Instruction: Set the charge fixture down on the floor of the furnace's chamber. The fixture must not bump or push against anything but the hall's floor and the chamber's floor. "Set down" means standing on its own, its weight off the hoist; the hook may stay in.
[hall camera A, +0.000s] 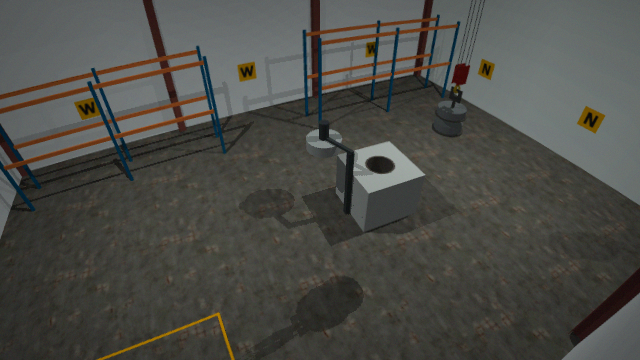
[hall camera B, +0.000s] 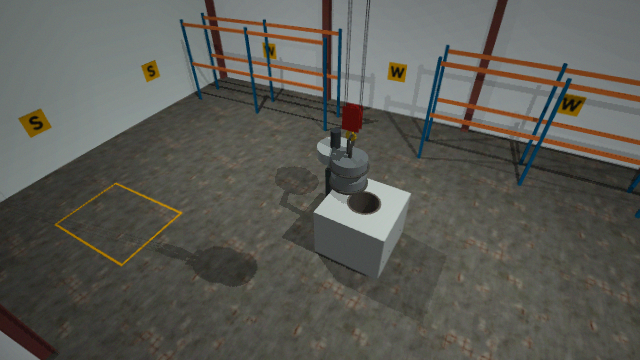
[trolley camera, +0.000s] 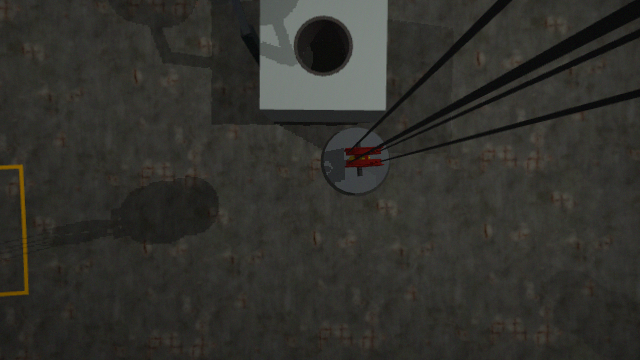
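The charge fixture (hall camera A: 451, 110) (hall camera B: 352, 164) (trolley camera: 354, 184), a grey body of stacked round discs, hangs upright in the air from my hook (hall camera A: 456, 90) (hall camera B: 351, 136) (trolley camera: 359, 158), which is in its top bracket under the red block. The furnace (hall camera A: 392, 206) (hall camera B: 350, 241) (trolley camera: 370, 90) is a pale box with a round opening (hall camera A: 380, 164) (hall camera B: 364, 203) (trolley camera: 327, 47) in its top. In the trolley view the fixture appears below the furnace's lower edge, a little right of the opening, not over it. The chamber's floor is too dark to make out.
A round white lid (hall camera A: 315, 146) (hall camera B: 324, 151) is held out beside the furnace by an arm on a dark post (hall camera A: 348, 185) (hall camera B: 328, 181). Blue and orange racks (hall camera A: 320, 80) (hall camera B: 325, 85) stand along the W wall. A yellow outline (hall camera A: 160, 334) (hall camera B: 151, 239) (trolley camera: 23, 225) marks the floor.
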